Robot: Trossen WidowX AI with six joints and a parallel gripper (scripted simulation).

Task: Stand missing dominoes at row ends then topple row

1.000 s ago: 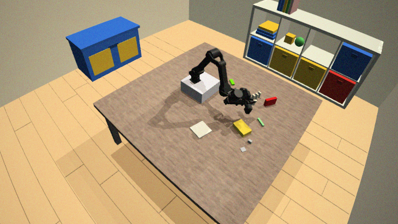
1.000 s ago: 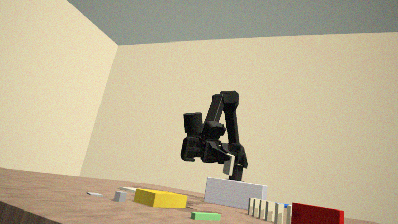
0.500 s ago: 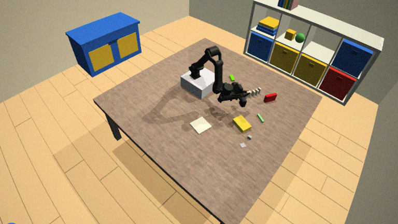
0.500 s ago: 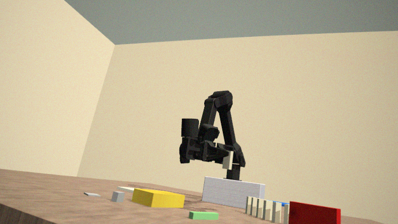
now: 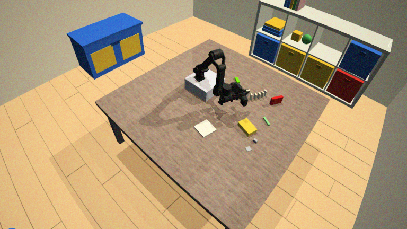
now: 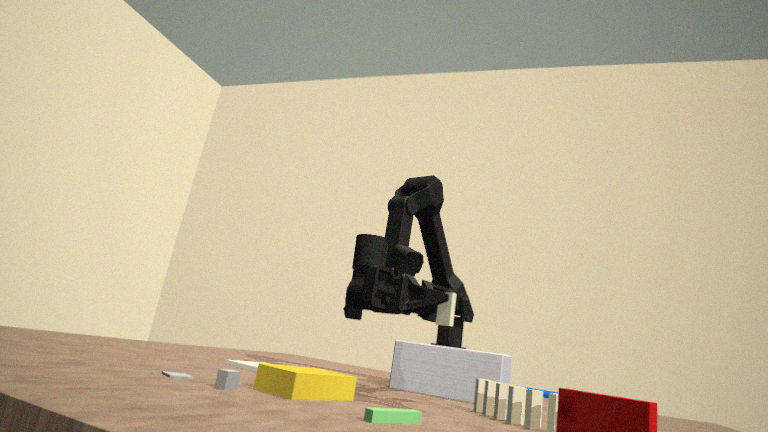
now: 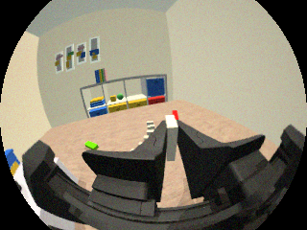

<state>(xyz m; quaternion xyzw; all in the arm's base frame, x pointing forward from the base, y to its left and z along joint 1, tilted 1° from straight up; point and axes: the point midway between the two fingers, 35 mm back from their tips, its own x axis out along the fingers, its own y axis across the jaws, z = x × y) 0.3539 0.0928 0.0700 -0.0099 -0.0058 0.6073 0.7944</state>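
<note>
Right now my gripper tip is 190 mm short of the green stick, 20 mm to the right of it and 150 mm above it. Round my gripper tip: grey cube: 250 mm ahead, 170 mm to the right, 150 mm below; yellow block: 140 mm ahead, 130 mm to the right, 140 mm below; red block: 110 mm ahead, 220 mm to the left, 130 mm below.
</note>
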